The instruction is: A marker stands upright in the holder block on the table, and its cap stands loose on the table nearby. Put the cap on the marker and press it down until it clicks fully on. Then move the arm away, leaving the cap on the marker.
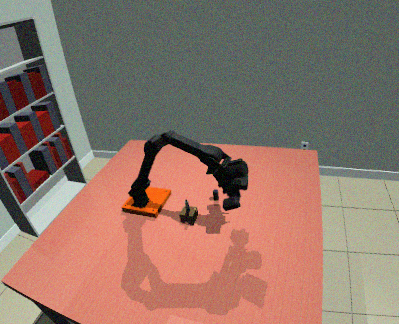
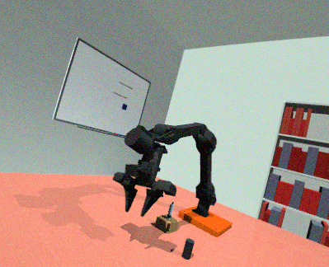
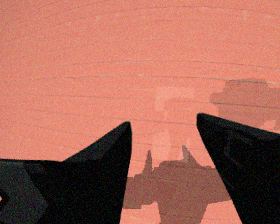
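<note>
My gripper tip is now 230 mm past the holder block, 80 mm above it and 10 mm to the right of it.
</note>
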